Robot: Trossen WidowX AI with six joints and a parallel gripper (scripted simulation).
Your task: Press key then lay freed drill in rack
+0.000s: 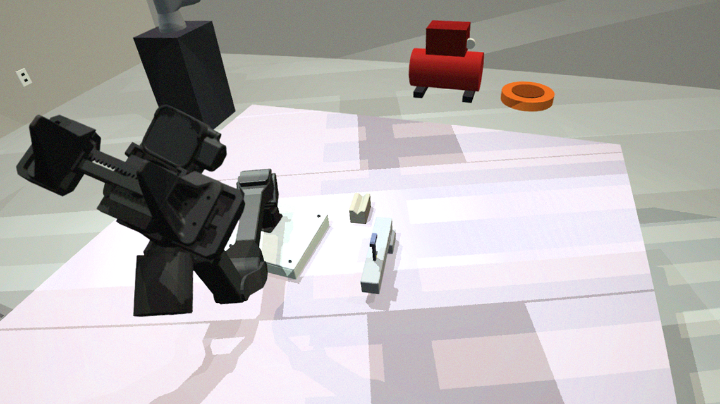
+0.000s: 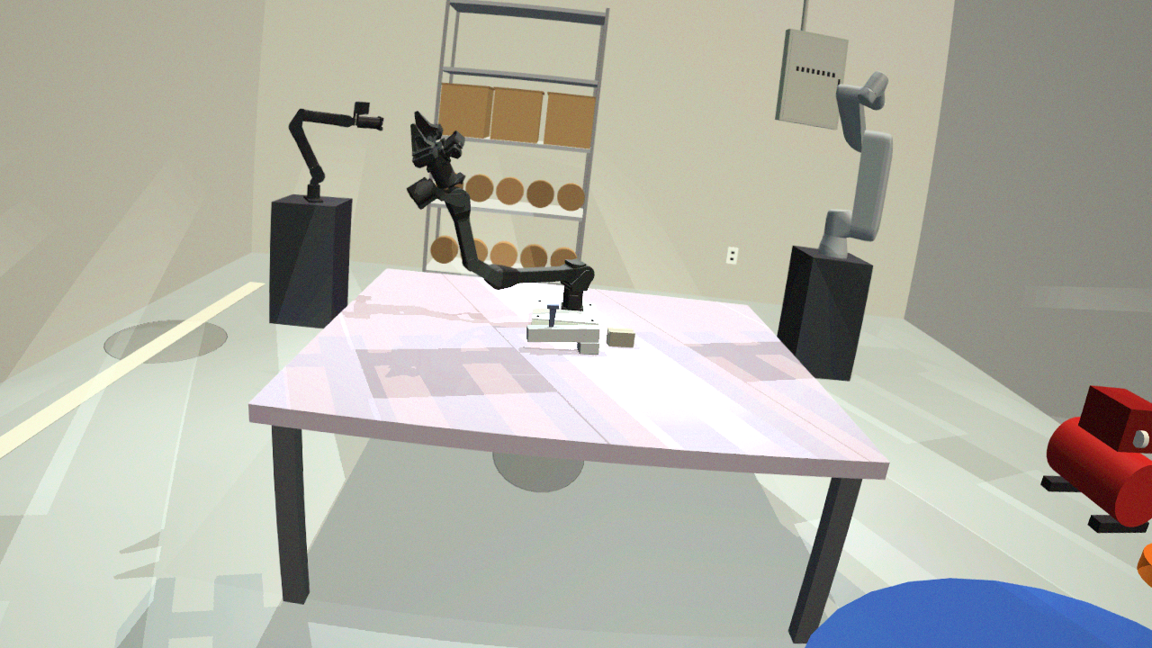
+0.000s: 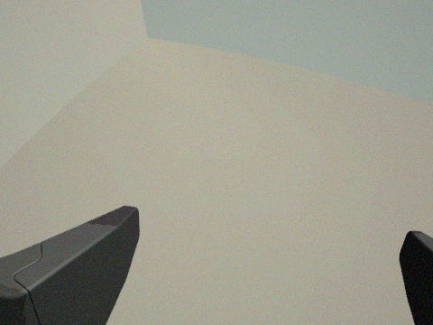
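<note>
Now: gripper tip 5 cm short of the dark blue key, 40 cm to the right of it and 47 cm above it. The rest, counted from my gripper tip: drill (5 cm ahead, 45 cm to the left, 51 cm below); rack (5 cm behind, 59 cm to the left, 54 cm below); pale housing block (5 cm ahead, 44 cm to the left, 52 cm below).
</note>
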